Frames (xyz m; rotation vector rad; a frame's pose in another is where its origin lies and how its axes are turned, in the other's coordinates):
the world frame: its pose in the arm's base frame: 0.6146 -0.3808 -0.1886 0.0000 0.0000 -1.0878
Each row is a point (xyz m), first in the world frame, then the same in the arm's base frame.
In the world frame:
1: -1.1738 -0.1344 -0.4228
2: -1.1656 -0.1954 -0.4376
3: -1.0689 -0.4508 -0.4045
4: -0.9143 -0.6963 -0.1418
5: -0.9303 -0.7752 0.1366
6: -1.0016 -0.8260 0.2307
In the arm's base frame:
1: -0.0496 0.5963 -0.6114
2: -0.0998 0.5607 -0.6262
3: -0.2811 0.3565 -0.5931
4: -0.4267 0.1055 -0.3304
5: -0.5040 0.0831 -0.0520
6: -0.5821 0.1226 0.0421

